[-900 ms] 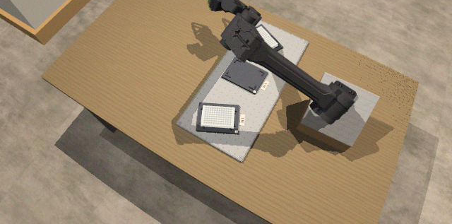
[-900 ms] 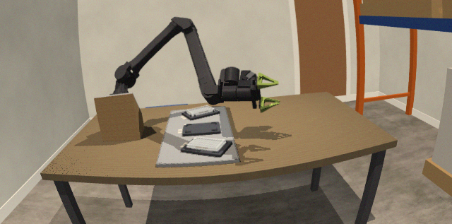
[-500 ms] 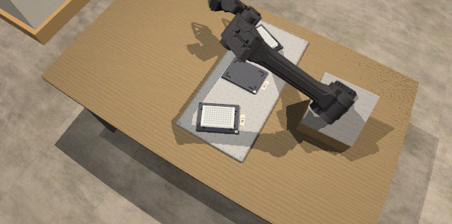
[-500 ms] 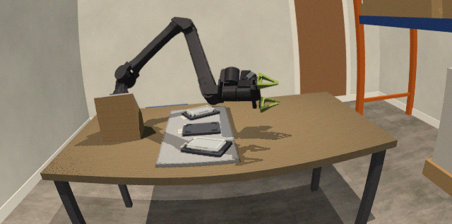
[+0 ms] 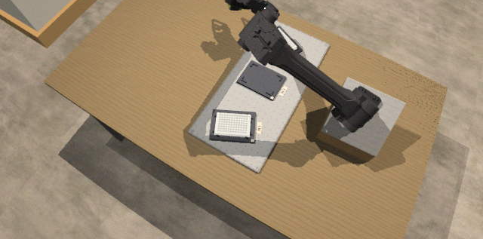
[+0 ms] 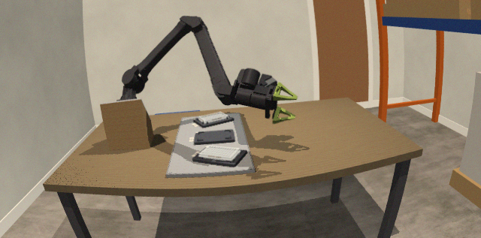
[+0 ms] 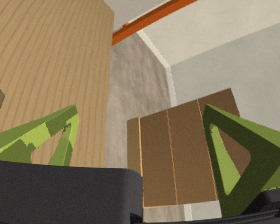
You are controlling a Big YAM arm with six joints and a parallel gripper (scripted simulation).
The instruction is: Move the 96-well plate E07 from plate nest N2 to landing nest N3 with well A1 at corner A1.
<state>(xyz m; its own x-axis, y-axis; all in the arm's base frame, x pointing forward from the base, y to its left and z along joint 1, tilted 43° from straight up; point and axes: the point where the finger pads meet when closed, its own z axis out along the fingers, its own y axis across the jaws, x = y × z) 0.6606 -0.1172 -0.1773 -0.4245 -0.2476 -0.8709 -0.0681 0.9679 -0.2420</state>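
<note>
My hand is 26 cm past the dark plate nest N2, 2 cm to the right of it and 17 cm above it. Round my hand: dark landing nest N3: 29 cm behind, 22 cm to the left, 17 cm below; N2 label: 35 cm behind, 6 cm to the left, 17 cm below.
</note>
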